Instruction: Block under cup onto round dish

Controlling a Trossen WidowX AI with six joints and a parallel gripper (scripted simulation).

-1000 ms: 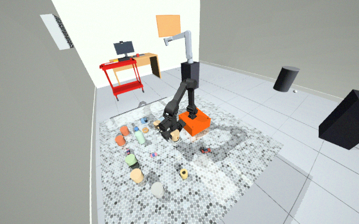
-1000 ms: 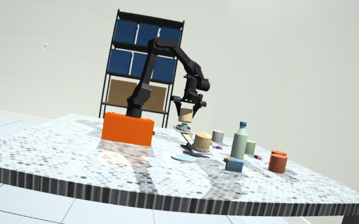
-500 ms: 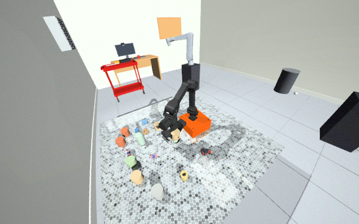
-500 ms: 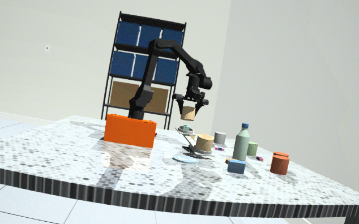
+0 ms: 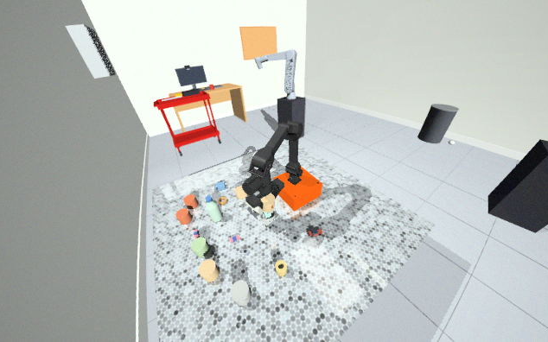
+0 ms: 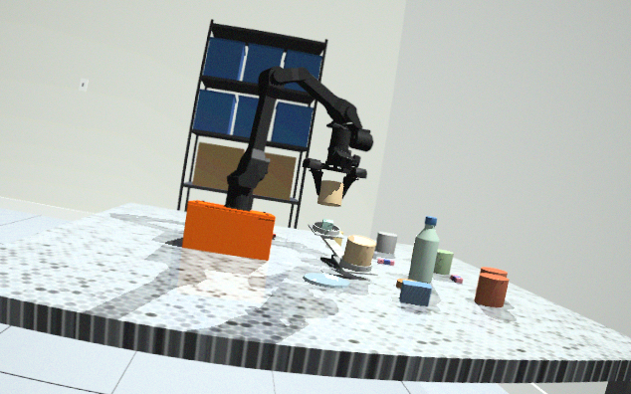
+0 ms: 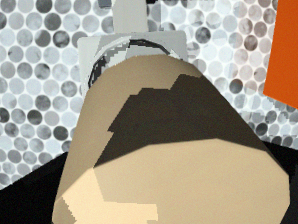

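Right now my gripper tip is 1 cm to the left of the mint block and 8 cm above it. The rest, counted from my gripper tip: pale blue round dish 10 cm behind, 35 cm to the right, 17 cm below; green bottle 19 cm ahead, 26 cm to the right, 6 cm below; blue box 5 cm ahead, 48 cm to the right, 15 cm below.
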